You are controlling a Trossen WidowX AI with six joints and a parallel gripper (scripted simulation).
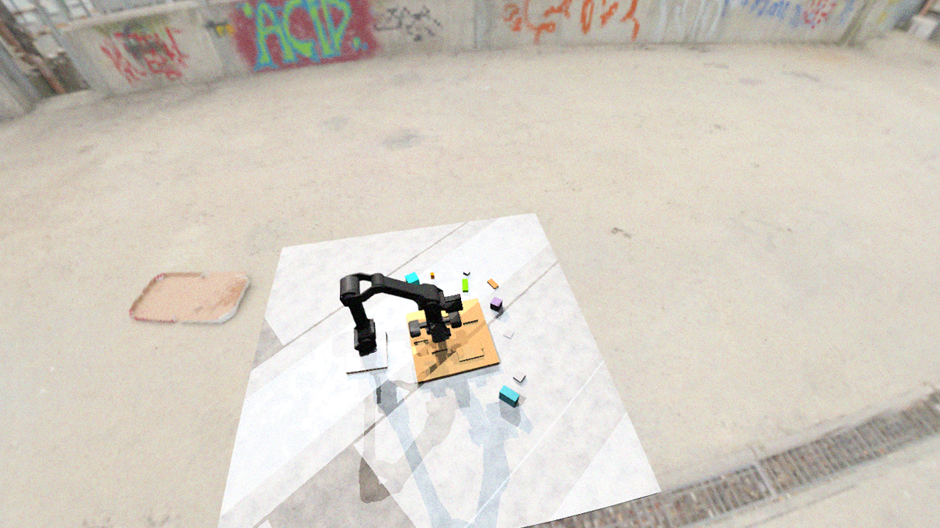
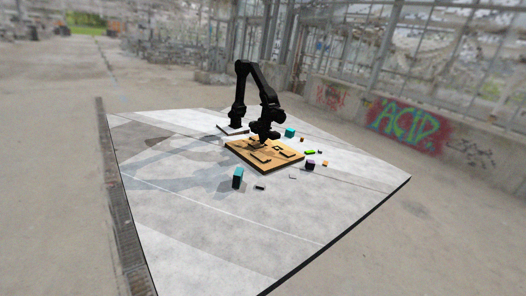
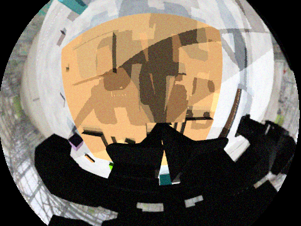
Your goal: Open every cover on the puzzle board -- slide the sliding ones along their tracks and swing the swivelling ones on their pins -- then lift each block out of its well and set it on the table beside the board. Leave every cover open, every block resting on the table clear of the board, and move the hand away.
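The tan puzzle board lies 30 mm ahead of my gripper tip and 20 mm to the right of it. Also, from my gripper tip: green block 210 mm to the left, 190 mm ahead, 20 mm below; then cyan cube 300 mm to the left, 20 mm behind; then purple cube 270 mm ahead, 60 mm to the left.
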